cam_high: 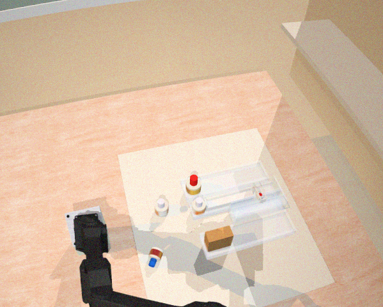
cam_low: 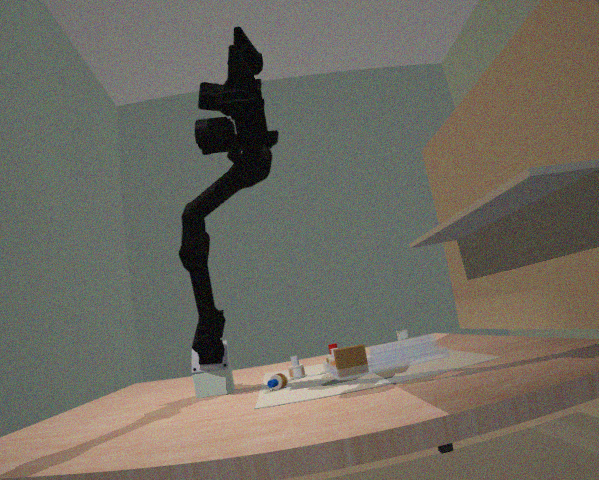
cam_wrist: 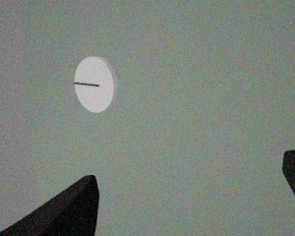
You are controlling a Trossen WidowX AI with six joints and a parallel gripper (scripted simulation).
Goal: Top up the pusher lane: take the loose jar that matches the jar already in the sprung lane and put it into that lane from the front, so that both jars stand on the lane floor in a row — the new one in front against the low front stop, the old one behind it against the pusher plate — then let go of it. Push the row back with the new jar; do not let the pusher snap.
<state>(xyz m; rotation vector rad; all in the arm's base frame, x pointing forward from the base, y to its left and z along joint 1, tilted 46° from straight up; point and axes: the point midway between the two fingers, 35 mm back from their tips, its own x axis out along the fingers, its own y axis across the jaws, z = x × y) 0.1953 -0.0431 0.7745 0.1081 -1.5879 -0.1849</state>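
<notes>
Now: the brown box 13 cm ahead of my gripper tip, 53 cm to the left of it and 58 cm below it. Also, from my gripper tip: red dot: 29 cm ahead, 63 cm to the left, 55 cm below; then wall shelf: 61 cm ahead, 66 cm to the left, 26 cm below.
</notes>
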